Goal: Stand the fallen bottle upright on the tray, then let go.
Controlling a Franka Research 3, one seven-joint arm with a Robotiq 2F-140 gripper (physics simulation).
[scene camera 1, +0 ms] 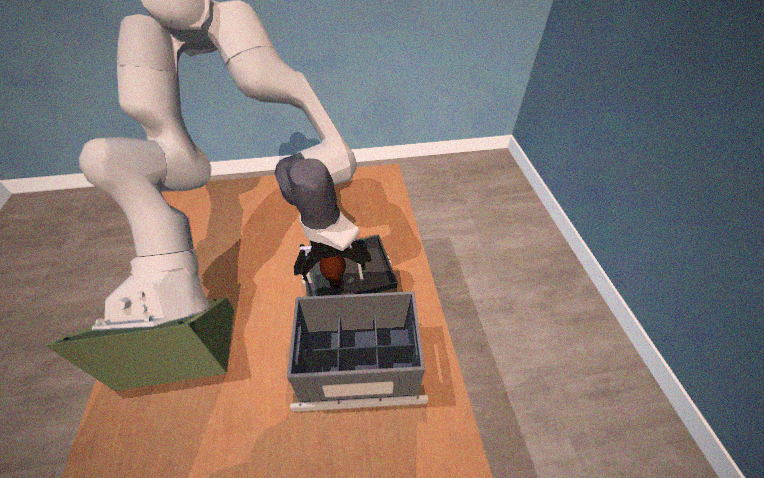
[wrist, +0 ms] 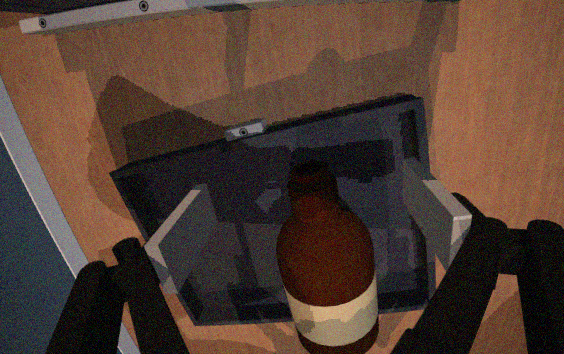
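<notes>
The brown bottle (scene camera 1: 332, 269) (wrist: 327, 255) with a cream label lies on its side over the dark tray (scene camera 1: 384, 275) (wrist: 345, 131). Its neck points toward the grey divided box, and in the wrist view its base end overlaps the tray's near edge. My gripper (scene camera 1: 334, 271) (wrist: 303, 192) is open above the tray. In the wrist view its two grey pads stand wide apart on either side of the bottle, with a gap on each side and a wider one at the left. In the scene view the gripper hides the bottle's label and base.
A grey box (scene camera 1: 356, 376) with several compartments stands directly in front of the tray, its high walls close to the tray's edge. The green base block (scene camera 1: 163, 357) under the arm stands at the left. The wooden table's (scene camera 1: 445, 445) right edge runs beside the tray and box.
</notes>
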